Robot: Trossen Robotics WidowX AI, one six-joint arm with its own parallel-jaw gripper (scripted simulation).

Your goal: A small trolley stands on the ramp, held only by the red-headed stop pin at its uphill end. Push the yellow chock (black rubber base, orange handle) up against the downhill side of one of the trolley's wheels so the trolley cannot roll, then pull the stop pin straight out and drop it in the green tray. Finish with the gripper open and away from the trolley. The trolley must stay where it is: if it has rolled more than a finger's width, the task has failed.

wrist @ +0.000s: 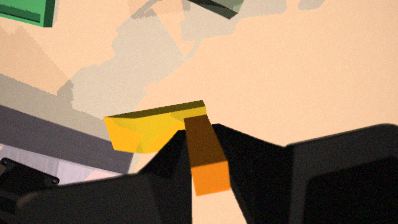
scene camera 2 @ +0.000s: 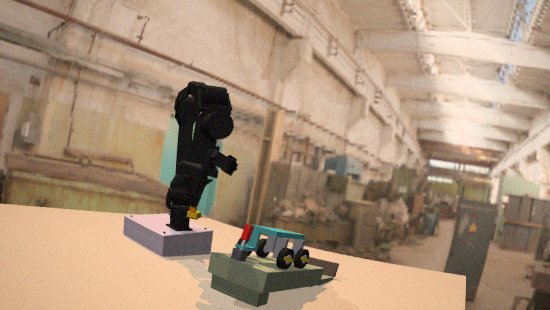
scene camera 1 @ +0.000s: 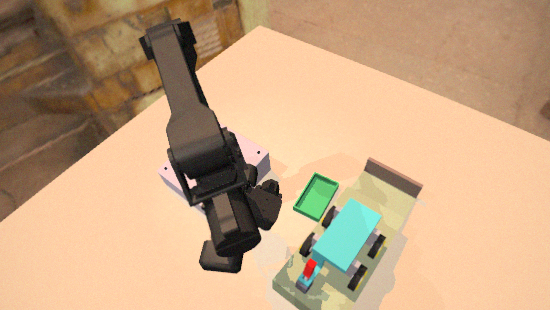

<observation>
My gripper (scene camera 1: 238, 234) holds a yellow chock (wrist: 146, 131). Also in view: a cyan trolley (scene camera 1: 354, 225).
My gripper shows as well in the wrist view (wrist: 199, 134) and in scene camera 2 (scene camera 2: 194, 207). The wrist view does not show the cyan trolley: it is out of frame.
</observation>
